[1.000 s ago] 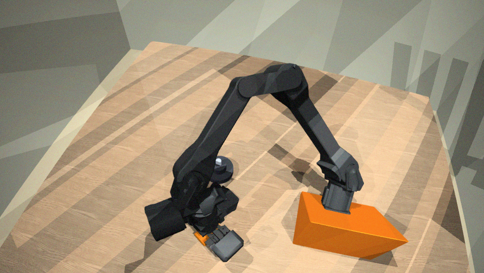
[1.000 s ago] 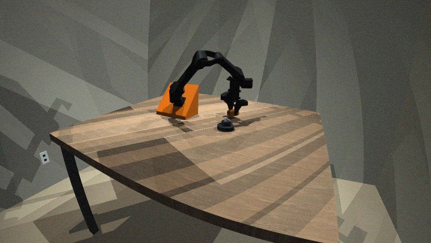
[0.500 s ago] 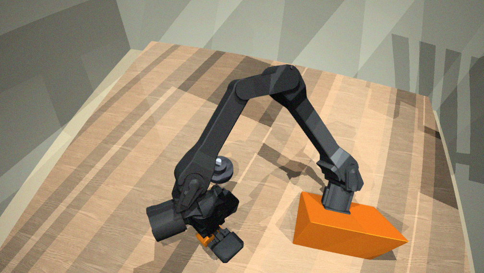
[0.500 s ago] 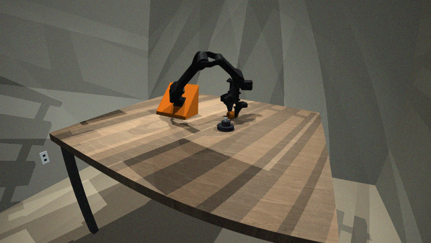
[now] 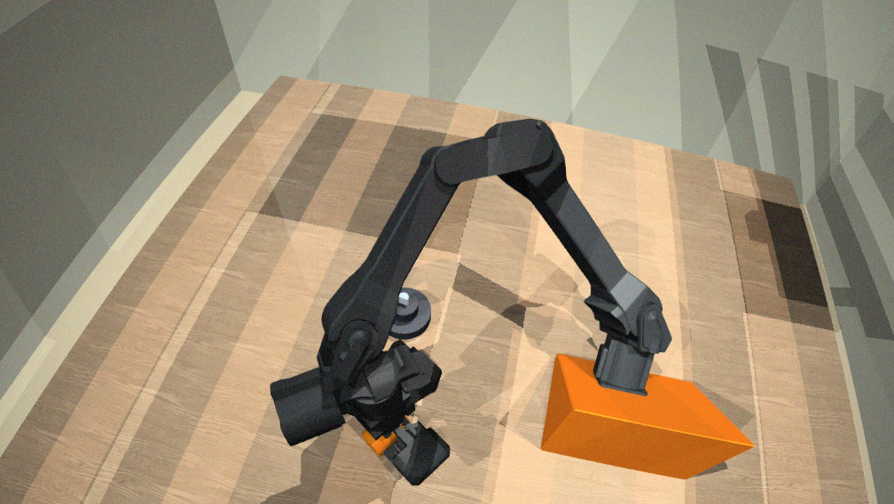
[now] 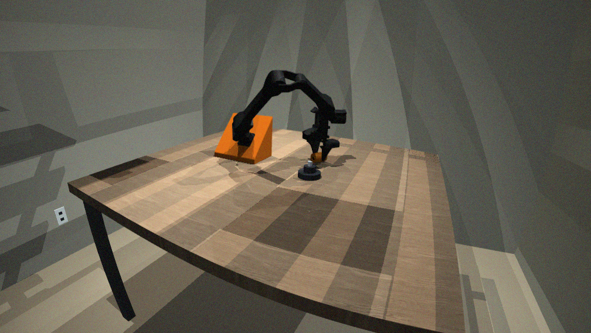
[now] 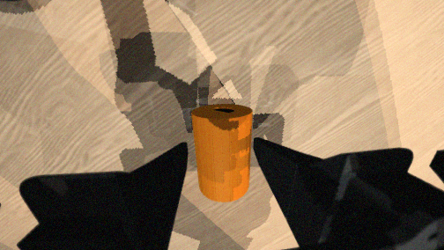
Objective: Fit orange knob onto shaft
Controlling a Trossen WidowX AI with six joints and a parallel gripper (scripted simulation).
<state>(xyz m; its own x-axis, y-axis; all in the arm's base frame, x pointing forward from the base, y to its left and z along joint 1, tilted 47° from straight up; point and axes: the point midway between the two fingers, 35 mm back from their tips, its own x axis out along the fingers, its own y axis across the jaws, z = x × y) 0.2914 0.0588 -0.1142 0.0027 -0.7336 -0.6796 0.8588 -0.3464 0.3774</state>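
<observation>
The orange knob is 10 mm to the left of my gripper tip, 10 mm ahead of it and 10 mm above it. Also, from my gripper tip: round pedestal: 190 mm to the right, 30 mm ahead, 20 mm above.
</observation>
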